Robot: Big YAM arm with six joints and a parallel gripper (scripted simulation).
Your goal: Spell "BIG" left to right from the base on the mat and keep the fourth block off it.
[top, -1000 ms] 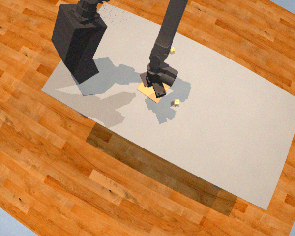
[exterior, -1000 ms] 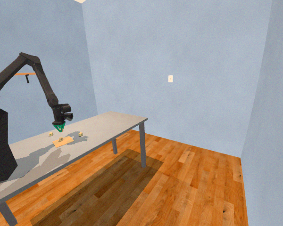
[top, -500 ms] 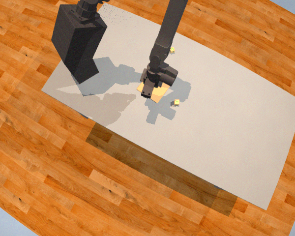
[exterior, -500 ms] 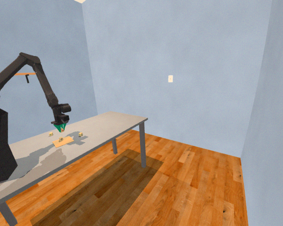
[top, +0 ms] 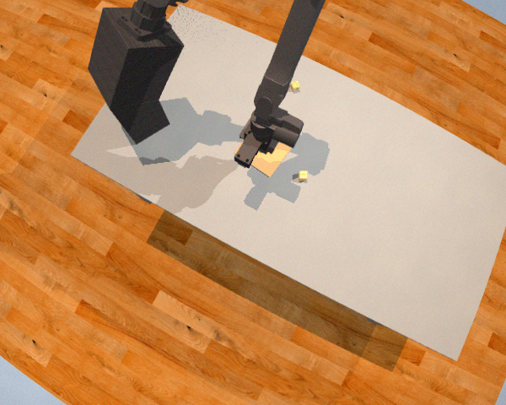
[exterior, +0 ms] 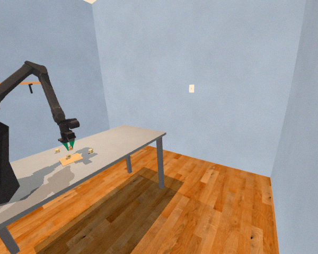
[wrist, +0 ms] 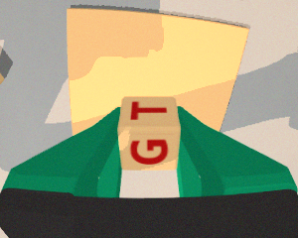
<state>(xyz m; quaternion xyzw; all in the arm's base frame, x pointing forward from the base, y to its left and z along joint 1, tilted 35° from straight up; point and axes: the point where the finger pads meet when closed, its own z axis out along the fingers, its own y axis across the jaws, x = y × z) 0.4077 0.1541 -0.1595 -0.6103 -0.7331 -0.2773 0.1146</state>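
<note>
The mat is 100 mm below my hand, 40 mm to the left of it and 10 mm behind it. From my hand the other things lie so: block (280 mm to the left, 80 mm below, 80 mm behind).
</note>
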